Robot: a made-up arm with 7 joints.
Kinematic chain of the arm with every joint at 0, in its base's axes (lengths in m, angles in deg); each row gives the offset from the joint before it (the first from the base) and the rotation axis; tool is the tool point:
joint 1: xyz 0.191 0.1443 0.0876 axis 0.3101 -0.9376 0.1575
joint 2: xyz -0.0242 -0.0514 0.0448 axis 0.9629 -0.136 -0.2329
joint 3: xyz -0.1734 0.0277 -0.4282 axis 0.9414 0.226 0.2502
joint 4: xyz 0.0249 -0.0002 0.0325 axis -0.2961 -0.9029 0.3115
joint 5: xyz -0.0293 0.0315 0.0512 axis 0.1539 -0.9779 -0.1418
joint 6: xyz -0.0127 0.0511 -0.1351 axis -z
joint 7: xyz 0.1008 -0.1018 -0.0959 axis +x
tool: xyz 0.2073 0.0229 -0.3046
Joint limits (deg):
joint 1: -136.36..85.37
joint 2: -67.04..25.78
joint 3: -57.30..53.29
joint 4: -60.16..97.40
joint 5: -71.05..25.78
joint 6: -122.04..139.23
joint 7: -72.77..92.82
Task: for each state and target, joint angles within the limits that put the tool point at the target. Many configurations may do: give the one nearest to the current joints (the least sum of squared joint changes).
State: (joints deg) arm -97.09 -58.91 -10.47 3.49 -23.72 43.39 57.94
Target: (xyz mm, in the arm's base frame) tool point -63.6 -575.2 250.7
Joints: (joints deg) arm -80.88 -58.48 -10.84 9.53 -16.44 40.22 55.72
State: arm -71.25 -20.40 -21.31 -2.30 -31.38 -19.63 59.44
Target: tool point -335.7 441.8 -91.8
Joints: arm -73.68 -2.72 11.68 -6.85 -15.80 -24.88 92.23
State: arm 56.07 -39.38 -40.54 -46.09 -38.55 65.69 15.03
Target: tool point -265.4 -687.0 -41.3
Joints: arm 14.82 -67.04 -34.27 -36.50 -29.69 54.08 4.74
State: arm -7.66 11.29 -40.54 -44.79 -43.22 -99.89 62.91
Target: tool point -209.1 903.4 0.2
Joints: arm -31.75 25.78 -50.42 -45.82 -61.77 -104.89 28.43
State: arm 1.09 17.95 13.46 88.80 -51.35 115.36 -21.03
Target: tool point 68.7 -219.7 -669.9
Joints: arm -3.93 15.74 2.24 94.82 -48.66 107.60 -15.20
